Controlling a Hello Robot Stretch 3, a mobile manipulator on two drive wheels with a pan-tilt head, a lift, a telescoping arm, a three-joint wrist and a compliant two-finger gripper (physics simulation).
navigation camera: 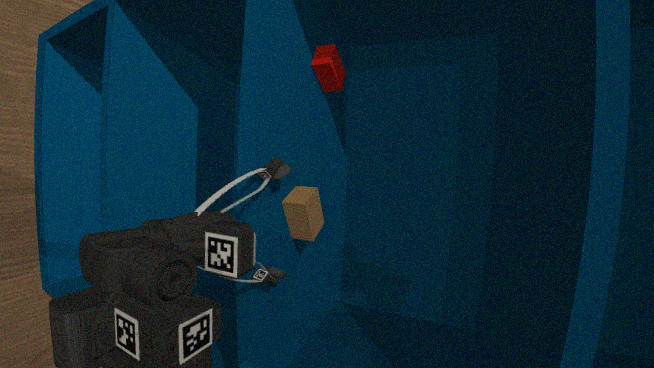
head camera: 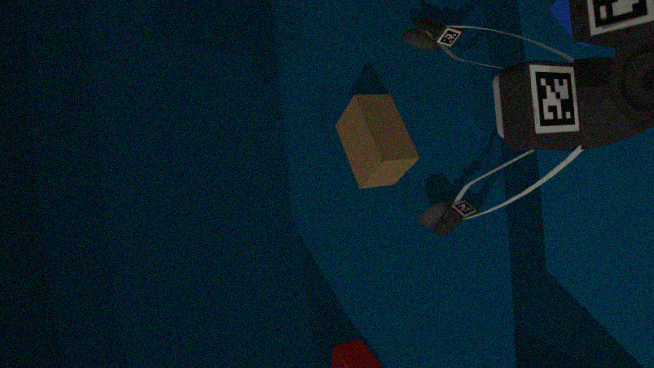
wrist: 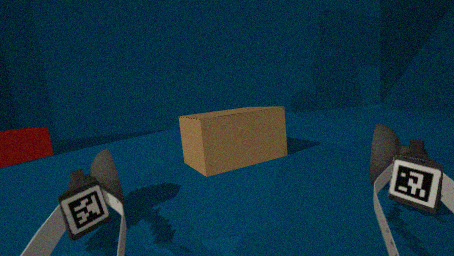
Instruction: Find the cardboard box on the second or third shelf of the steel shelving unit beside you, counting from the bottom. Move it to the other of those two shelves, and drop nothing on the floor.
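Frame: origin at the robot's base, x ahead, y left, z up, level; metres.
Seen in the pictures: gripper, fingertip midpoint: (navigation camera: 282,221) (head camera: 417,128).
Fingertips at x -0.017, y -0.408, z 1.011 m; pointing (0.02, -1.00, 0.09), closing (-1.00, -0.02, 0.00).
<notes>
Pixels of each thing's top centre, then the offset from my fingertips to it. Level surfaces: height alone.
- cardboard box at its top centre: (head camera: 356,141) (navigation camera: 315,214) dx +0.008, dy -0.075, dz +0.029 m
- red block at its top centre: (navigation camera: 338,68) dx +0.342, dy -0.161, dz +0.024 m
- blue object at its top centre: (head camera: 574,13) dx -0.193, dy -0.077, dz -0.433 m
- Wooden floor at its surface level: dz -1.011 m
The cardboard box (head camera: 377,142) (navigation camera: 304,215) (wrist: 245,140) is tan and rests on a board of the blue shelving unit (head camera: 400,275) (navigation camera: 265,125) (wrist: 225,215). Which shelf it is, counted from the bottom, I cannot tell for sure. My gripper (head camera: 428,127) (navigation camera: 280,221) (wrist: 241,158) is open, with its fingers wide apart. It is low over the same board, in front of the box and apart from it. In the wrist view the box stands between the two fingers, farther back, with its long side turned slightly. Nothing is held.
A red block (head camera: 355,352) (navigation camera: 328,70) (wrist: 25,145) sits on the same board, left of the box in the wrist view. Part of a blue object (head camera: 562,17) shows beside the wrist. Another shelf edge (navigation camera: 607,150) runs along the right of the navigation view. Wooden floor (navigation camera: 17,175) shows at left.
</notes>
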